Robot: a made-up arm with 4 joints. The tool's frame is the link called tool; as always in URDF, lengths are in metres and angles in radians. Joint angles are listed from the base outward.
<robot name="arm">
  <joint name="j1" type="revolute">
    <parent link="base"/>
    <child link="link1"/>
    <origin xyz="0 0 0.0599"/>
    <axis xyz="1 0 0"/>
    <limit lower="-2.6" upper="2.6"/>
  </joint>
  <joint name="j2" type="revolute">
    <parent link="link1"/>
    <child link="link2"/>
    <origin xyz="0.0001 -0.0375 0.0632"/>
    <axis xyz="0 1 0"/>
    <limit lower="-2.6" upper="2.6"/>
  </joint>
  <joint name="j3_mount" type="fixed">
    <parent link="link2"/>
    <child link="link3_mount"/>
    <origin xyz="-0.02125 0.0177 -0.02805"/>
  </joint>
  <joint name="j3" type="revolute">
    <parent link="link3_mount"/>
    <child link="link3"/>
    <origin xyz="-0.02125 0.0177 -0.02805"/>
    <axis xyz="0 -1 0"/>
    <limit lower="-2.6" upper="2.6"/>
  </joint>
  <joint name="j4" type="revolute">
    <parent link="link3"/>
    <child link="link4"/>
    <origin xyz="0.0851 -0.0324 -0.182"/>
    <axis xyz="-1 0 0"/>
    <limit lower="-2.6" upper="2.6"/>
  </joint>
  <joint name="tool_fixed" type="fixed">
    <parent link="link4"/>
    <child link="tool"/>
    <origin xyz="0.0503 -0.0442 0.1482"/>
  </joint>
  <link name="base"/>
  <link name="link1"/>
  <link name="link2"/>
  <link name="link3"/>
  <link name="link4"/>
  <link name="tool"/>
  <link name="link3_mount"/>
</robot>
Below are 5 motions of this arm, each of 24 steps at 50 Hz.
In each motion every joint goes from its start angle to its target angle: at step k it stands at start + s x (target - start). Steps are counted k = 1, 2, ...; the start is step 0. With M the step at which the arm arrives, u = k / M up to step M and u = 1 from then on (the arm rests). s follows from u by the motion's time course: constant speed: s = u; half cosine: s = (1 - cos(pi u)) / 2; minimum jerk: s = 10 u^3 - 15 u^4 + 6 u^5.
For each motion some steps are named. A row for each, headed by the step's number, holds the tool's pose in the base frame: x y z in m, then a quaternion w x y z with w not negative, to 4 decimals.
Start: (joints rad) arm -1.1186 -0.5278 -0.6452 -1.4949
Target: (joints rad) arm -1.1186 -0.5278 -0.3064 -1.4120
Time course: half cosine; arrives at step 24
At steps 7, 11, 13, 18, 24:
7: 0.1160 -0.2843 0.1287 0.9835 0.1790 0.0069 -0.0246
11: 0.1332 -0.2722 0.1353 0.9855 0.1693 -0.0042 0.0144
13: 0.1420 -0.2650 0.1391 0.9858 0.1639 -0.0105 0.0355
18: 0.1599 -0.2480 0.1480 0.9847 0.1516 -0.0253 0.0820
24: 0.1681 -0.2388 0.1527 0.9832 0.1453 -0.0332 0.1054

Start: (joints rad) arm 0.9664 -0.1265 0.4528 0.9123
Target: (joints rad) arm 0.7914 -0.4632 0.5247 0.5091
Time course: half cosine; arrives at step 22
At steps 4, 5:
4: 0.1082 0.0012 0.1224 0.9530 0.0344 -0.1833 -0.2389
5: 0.1077 -0.0022 0.1224 0.9501 0.0390 -0.1914 -0.2432

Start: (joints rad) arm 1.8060 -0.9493 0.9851 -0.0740
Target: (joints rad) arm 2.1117 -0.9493 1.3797 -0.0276
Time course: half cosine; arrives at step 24
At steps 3, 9, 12, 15, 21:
3: 0.0056 -0.1097 -0.0598 0.3289 0.4550 -0.5319 -0.6340
9: -0.0097 -0.0974 -0.0659 0.2877 0.4289 -0.5185 -0.6815
12: -0.0204 -0.0876 -0.0690 0.2594 0.4083 -0.5062 -0.7139
15: -0.0307 -0.0771 -0.0711 0.2320 0.3860 -0.4916 -0.7453
21: -0.0448 -0.0612 -0.0721 0.1949 0.3517 -0.4672 -0.7875

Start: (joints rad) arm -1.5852 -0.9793 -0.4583 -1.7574
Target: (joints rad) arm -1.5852 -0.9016 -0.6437 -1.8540
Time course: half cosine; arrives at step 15
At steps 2, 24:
2: 0.2646 -0.1562 0.2338 0.9639 0.0852 0.0258 0.2507
24: 0.2165 -0.2251 0.2276 0.9828 0.1329 0.0191 0.1272

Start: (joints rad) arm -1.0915 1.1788 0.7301 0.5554
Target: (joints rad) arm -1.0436 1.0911 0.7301 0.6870
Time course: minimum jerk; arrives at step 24
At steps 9, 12, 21, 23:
9: 0.0408 -0.0013 0.0462 0.6561 -0.7246 0.2045 -0.0508
12: 0.0417 0.0005 0.0421 0.6506 -0.7323 0.1961 -0.0445
21: 0.0434 0.0043 0.0334 0.6383 -0.7484 0.1773 -0.0322
23: 0.0435 0.0044 0.0332 0.6379 -0.7489 0.1767 -0.0319

